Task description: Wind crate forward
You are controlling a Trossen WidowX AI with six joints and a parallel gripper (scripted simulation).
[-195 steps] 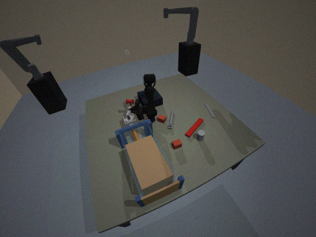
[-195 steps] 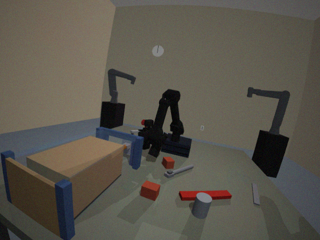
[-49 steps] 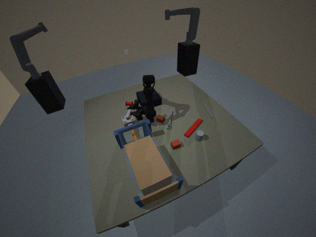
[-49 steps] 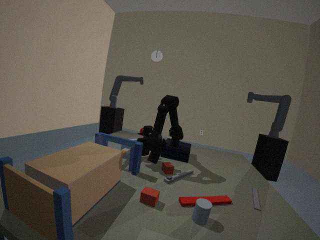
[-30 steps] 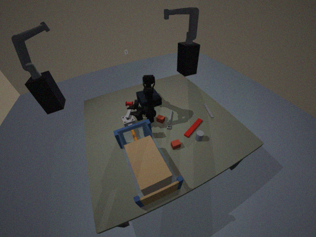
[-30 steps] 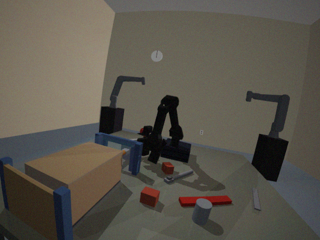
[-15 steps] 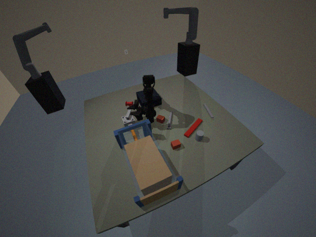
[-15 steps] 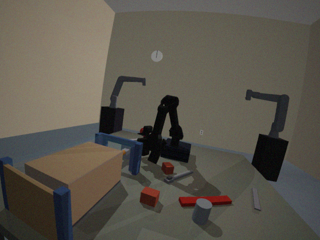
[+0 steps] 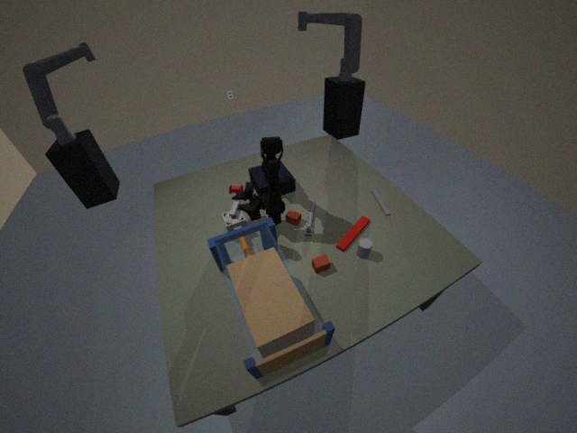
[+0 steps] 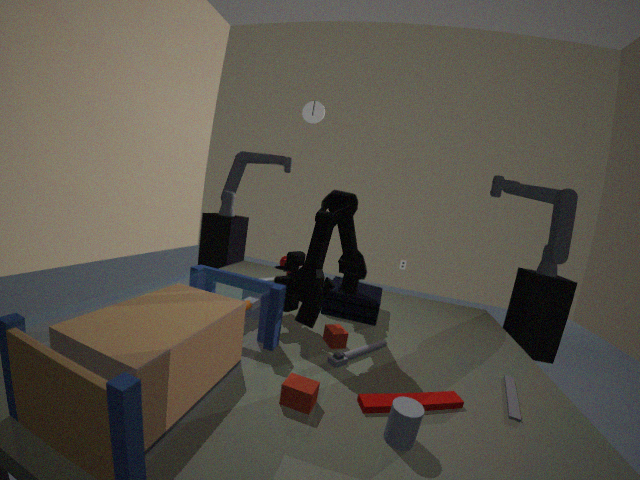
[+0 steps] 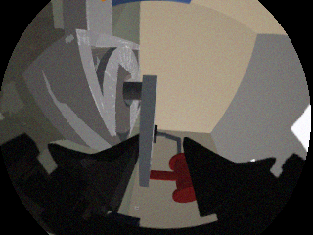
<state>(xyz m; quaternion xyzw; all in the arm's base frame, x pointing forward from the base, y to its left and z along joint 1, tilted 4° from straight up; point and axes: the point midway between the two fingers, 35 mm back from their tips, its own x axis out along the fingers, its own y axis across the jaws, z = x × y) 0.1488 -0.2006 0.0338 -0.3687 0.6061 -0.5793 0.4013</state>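
Now: gripper tip 1 cm past the winch handle, 1 cm to the right of it and 1 cm above it. Also, from my gripper tip: hand winch (3 cm ahead, 3 cm to the right, 10 cm below); then red knob (4 cm behind, 3 cm to the left, 2 cm above); then red bar (31 cm ahead, 46 cm to the left, 12 cm below).
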